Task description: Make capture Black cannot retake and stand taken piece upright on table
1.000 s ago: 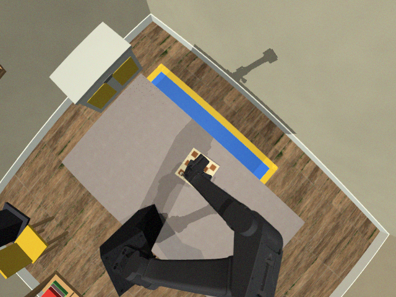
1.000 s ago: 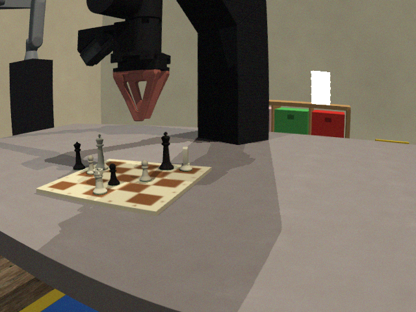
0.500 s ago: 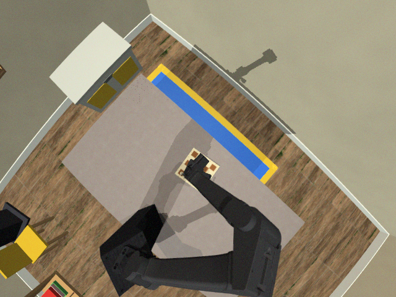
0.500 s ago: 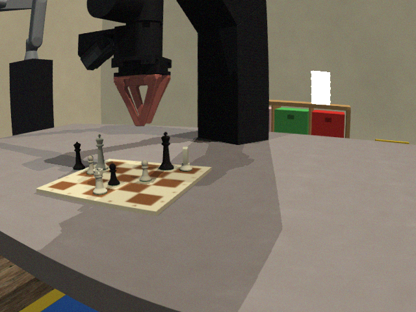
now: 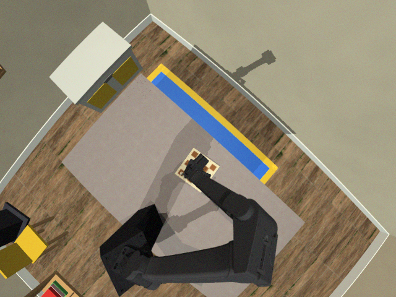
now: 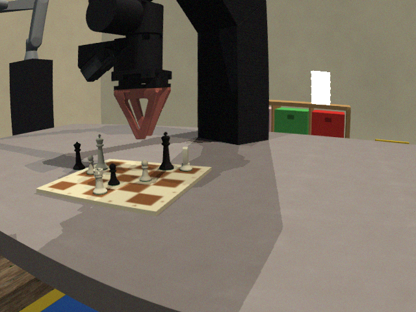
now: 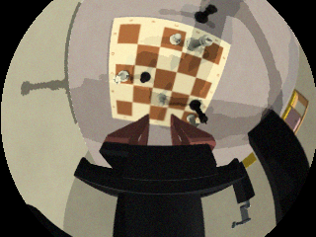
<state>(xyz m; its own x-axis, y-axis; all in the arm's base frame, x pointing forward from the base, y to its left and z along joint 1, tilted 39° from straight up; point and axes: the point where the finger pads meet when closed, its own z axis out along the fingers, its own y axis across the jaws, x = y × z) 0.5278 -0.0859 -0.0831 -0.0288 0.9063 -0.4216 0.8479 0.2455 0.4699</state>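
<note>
My gripper is now 80 mm above the chessboard, 40 mm to the left of it and 10 mm past it. From my hand the other things lie so: black pawn: 60 mm below, 40 mm to the right, 30 mm ahead; white rook: 70 mm ahead, 60 mm below, 50 mm to the right; tall black piece: 80 mm behind, 40 mm below, 10 mm to the left.
</note>
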